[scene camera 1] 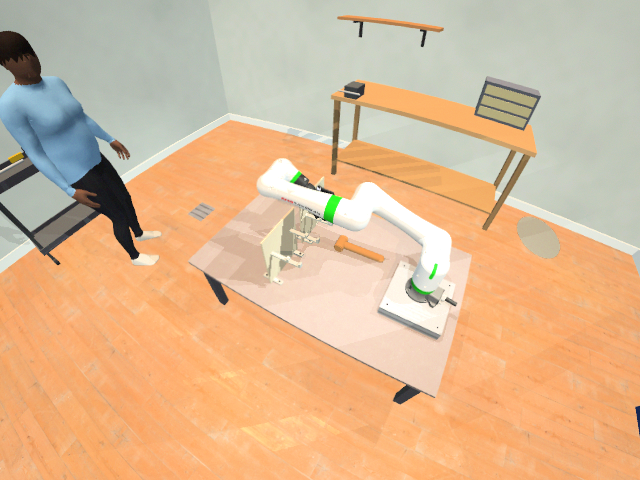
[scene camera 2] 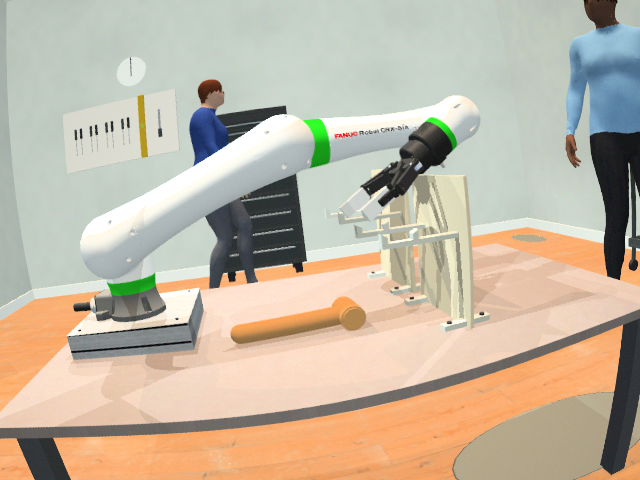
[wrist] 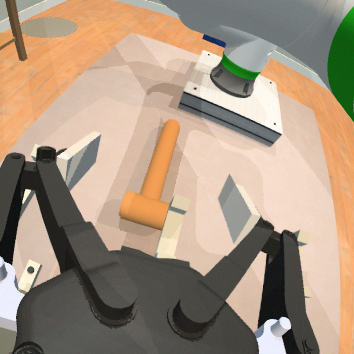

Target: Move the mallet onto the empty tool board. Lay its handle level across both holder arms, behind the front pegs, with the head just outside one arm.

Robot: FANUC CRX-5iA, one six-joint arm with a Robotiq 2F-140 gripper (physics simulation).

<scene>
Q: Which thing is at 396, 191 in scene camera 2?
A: My gripper.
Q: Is my gripper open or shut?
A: Open.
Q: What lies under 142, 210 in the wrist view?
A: An orange mallet.
</scene>
